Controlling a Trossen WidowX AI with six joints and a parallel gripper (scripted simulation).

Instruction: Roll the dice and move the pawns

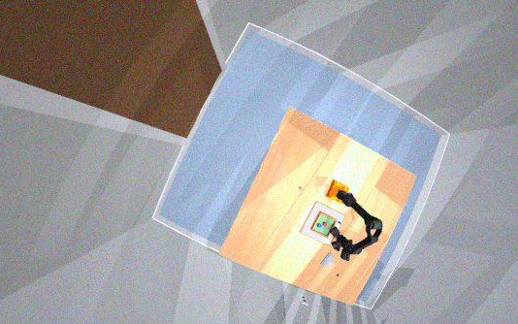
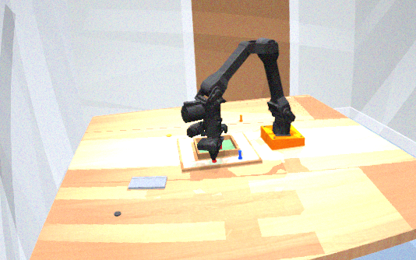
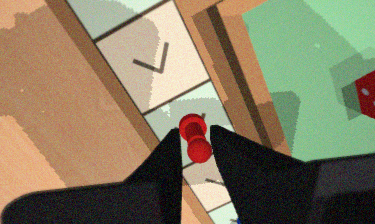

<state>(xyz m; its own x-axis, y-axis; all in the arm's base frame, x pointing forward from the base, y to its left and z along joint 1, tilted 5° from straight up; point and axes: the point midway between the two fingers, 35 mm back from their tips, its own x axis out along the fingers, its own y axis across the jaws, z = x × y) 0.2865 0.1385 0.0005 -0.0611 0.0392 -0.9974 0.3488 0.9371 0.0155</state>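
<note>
Right now the red pawn is right at my gripper tip. Round my gripper tip: blue pawn 9 cm behind, 1 cm to the right; small yellow dot 17 cm ahead, 32 cm to the right, 2 cm below; grey-blue card 23 cm ahead, 10 cm to the left, 2 cm below.
</note>
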